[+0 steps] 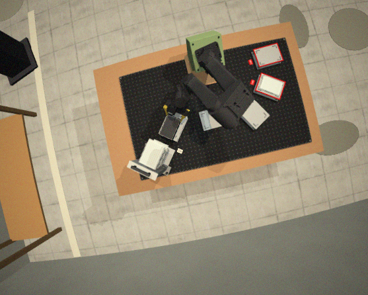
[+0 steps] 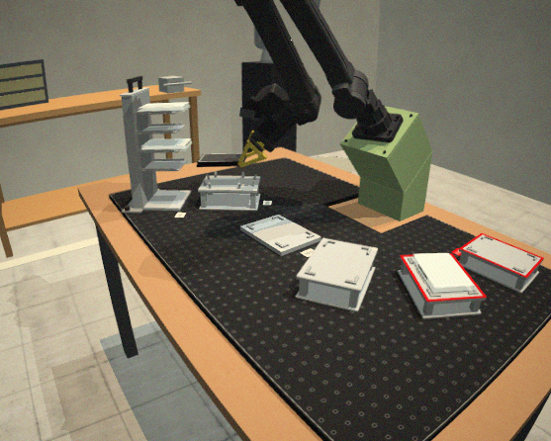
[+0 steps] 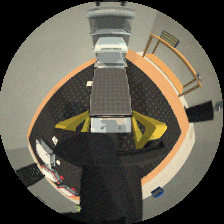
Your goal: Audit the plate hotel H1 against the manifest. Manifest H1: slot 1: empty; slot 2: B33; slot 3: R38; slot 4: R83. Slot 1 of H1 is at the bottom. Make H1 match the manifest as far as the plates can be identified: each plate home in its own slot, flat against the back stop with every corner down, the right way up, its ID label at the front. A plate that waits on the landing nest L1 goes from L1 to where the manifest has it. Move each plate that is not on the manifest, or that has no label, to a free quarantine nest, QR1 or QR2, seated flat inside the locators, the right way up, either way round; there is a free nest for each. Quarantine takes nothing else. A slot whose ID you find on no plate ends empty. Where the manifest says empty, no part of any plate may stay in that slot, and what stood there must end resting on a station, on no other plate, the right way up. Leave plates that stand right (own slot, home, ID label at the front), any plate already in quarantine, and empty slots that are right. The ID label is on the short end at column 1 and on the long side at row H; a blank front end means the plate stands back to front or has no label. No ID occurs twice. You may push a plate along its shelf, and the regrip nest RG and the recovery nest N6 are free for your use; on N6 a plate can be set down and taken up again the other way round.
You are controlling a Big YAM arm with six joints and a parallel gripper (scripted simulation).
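The dark plate is 40 mm ahead of my hand and 50 mm to the right of it. The rest, counted from my hand: flat nest: 90 mm ahead, 210 mm to the left, 120 mm below; then plate hotel H1: 190 mm ahead, 230 mm to the right, 30 mm above; then N6 tag: 110 mm ahead, 320 mm to the left, 130 mm below.
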